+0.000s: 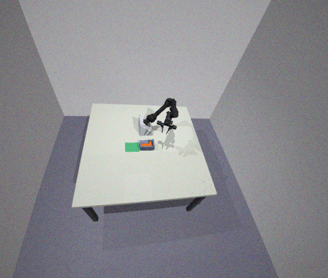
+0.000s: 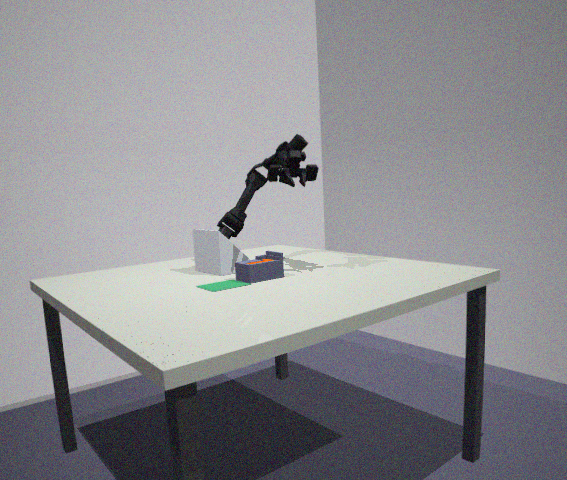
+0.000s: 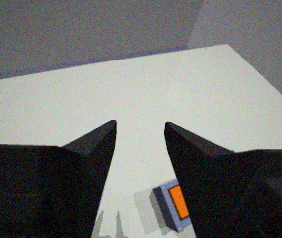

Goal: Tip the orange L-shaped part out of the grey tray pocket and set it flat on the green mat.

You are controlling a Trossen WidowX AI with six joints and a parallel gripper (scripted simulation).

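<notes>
Now: gripper tip 80 mm past the orange L-shaped part, 130 mm to the left of it and 280 mm above it. From my gripper tip the other things lie so: green mat 60 mm behind, 290 mm to the right, 340 mm below.
</notes>
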